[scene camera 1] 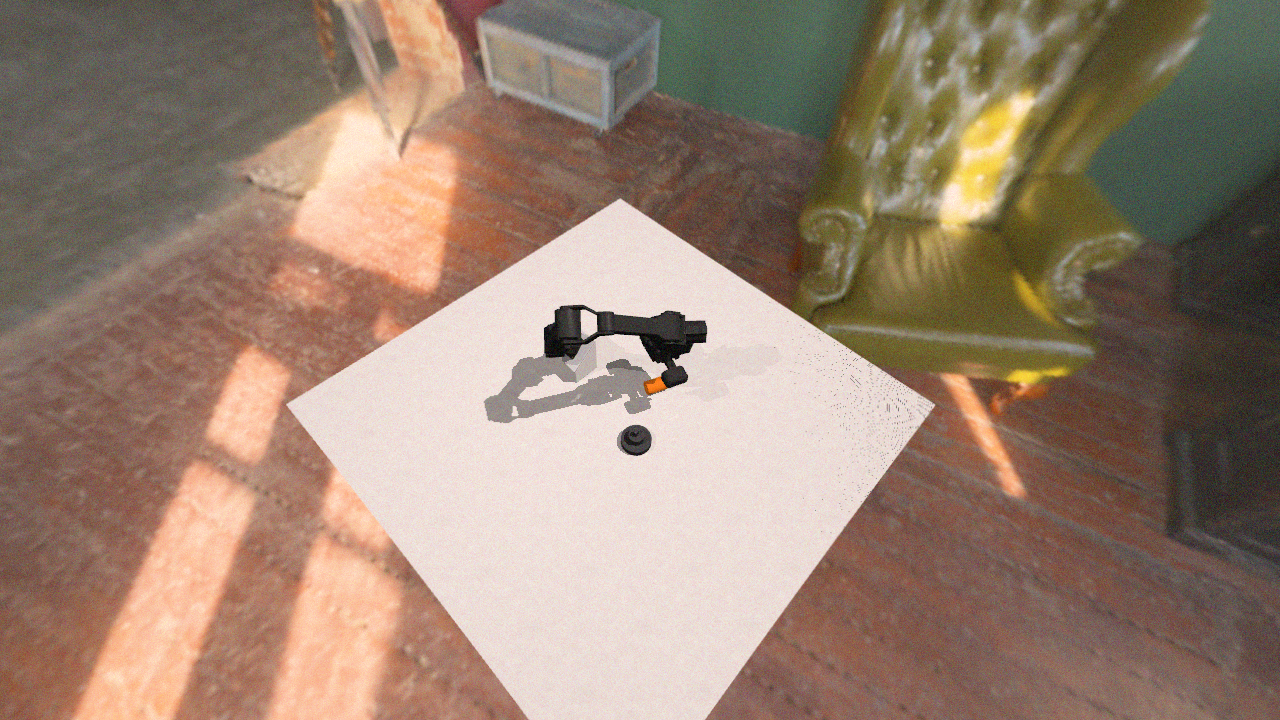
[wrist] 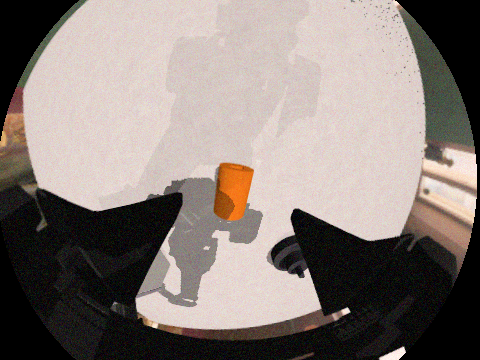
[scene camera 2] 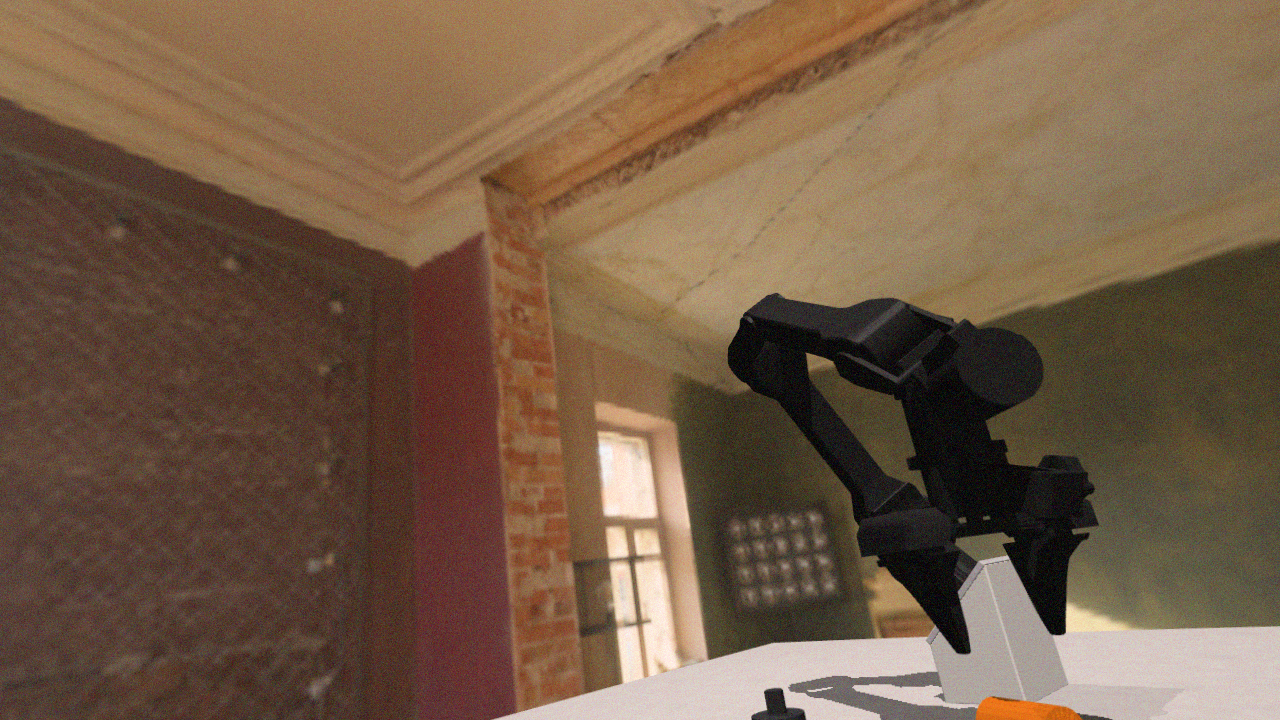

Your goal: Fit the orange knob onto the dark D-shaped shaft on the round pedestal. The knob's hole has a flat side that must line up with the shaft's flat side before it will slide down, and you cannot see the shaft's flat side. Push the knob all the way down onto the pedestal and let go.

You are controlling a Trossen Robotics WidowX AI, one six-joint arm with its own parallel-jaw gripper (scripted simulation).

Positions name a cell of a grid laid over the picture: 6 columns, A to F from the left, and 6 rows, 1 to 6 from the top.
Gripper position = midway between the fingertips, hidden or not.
My gripper (scene camera 2: E6) is open and holds nothing. Also in view: an orange knob (wrist: C4) and a D-shaped shaft (scene camera 1: C4).
My gripper shows as well in scene camera 1 (scene camera 1: D4) and in the wrist view (wrist: C4). The D-shaped shaft shows as well in the wrist view (wrist: D5).
